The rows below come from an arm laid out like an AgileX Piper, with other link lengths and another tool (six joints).
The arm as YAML. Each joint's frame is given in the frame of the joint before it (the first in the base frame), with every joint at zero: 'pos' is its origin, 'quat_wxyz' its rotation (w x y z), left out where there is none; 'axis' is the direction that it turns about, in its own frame. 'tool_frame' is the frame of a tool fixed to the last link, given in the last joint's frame.
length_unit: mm
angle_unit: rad
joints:
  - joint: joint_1
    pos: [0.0, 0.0, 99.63]
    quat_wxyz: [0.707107, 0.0, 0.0, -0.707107]
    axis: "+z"
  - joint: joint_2
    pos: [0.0, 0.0, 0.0]
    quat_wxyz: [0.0, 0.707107, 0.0, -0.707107]
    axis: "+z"
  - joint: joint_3
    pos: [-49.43, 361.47, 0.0]
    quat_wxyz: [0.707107, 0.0, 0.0, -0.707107]
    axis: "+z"
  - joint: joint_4
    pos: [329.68, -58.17, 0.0]
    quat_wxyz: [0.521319, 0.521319, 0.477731, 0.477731]
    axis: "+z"
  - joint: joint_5
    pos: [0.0, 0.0, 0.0]
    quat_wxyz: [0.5, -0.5, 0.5, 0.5]
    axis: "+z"
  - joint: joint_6
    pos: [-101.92, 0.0, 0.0]
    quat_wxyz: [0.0, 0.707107, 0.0, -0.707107]
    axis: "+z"
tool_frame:
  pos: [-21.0, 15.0, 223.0]
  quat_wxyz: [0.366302, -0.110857, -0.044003, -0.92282]
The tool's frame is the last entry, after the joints.
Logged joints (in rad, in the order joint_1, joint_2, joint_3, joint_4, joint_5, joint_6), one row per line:
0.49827, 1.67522, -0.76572, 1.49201, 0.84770, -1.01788
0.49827, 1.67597, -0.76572, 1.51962, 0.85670, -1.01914
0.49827, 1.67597, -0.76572, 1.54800, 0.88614, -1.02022
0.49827, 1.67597, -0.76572, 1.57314, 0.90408, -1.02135
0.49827, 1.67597, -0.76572, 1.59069, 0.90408, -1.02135
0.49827, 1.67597, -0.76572, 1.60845, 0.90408, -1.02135
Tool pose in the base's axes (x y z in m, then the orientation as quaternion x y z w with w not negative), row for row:
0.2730, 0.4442, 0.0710, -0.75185, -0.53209, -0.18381, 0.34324
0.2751, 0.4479, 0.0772, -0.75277, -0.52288, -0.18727, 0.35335
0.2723, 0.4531, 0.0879, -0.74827, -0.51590, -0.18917, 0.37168
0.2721, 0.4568, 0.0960, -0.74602, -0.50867, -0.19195, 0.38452
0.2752, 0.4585, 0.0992, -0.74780, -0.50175, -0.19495, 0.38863
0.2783, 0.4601, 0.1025, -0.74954, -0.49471, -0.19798, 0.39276
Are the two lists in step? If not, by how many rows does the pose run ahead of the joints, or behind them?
They are in step.
